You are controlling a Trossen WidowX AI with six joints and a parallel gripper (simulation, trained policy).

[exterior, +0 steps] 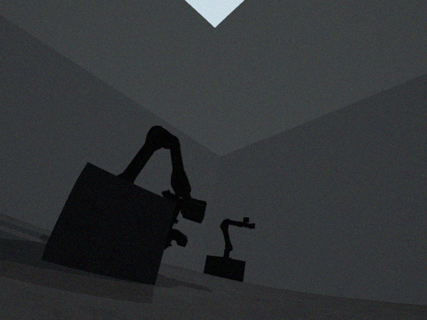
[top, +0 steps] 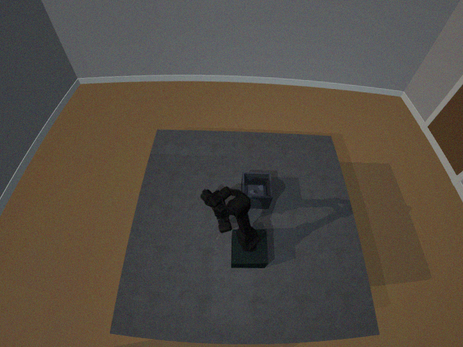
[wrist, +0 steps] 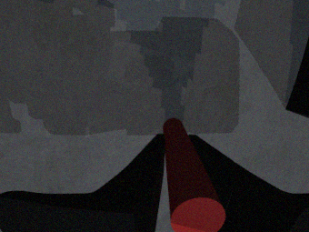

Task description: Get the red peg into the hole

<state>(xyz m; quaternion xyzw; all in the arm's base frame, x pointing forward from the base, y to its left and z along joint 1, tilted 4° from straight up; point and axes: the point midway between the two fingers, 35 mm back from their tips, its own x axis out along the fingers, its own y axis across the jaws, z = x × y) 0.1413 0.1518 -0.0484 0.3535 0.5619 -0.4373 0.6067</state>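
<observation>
My gripper tip is now 190 mm short of the plate, 150 mm to the left of it and 30 mm below it. Round my gripper tip: red peg (20 mm above).
</observation>
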